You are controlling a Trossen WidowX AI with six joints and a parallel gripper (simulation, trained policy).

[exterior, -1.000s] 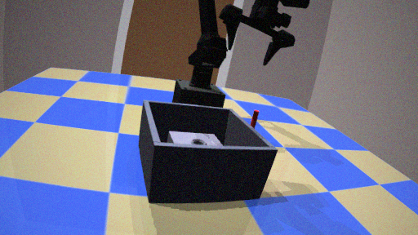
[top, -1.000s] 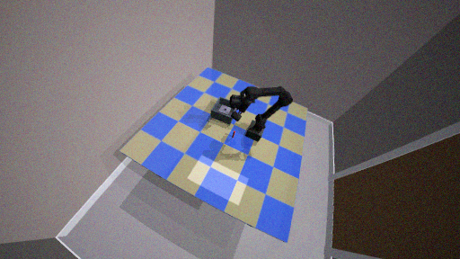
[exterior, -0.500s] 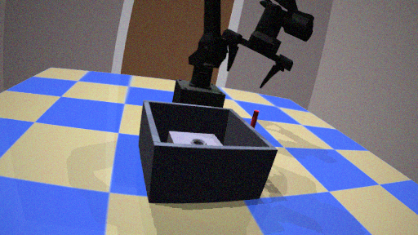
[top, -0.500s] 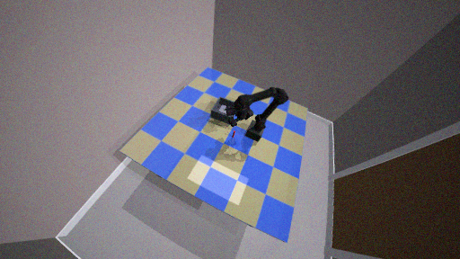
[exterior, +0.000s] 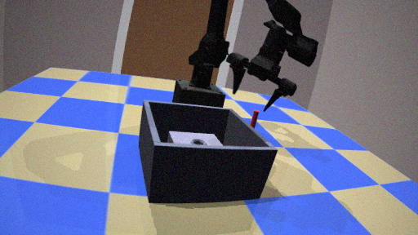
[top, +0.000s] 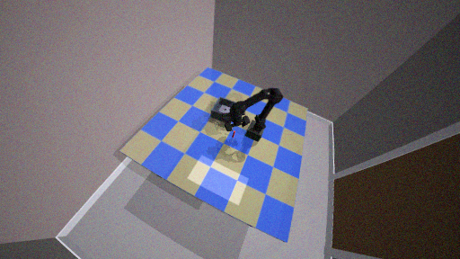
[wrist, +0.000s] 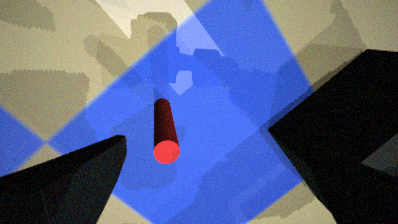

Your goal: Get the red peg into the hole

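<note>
The red peg lies 30 mm to the left of my gripper tip and 60 mm below it. Also, from my gripper tip: grey plate (210 mm ahead, 120 mm to the right, 50 mm below); then dark box (210 mm ahead, 120 mm to the right, 70 mm below).
</note>
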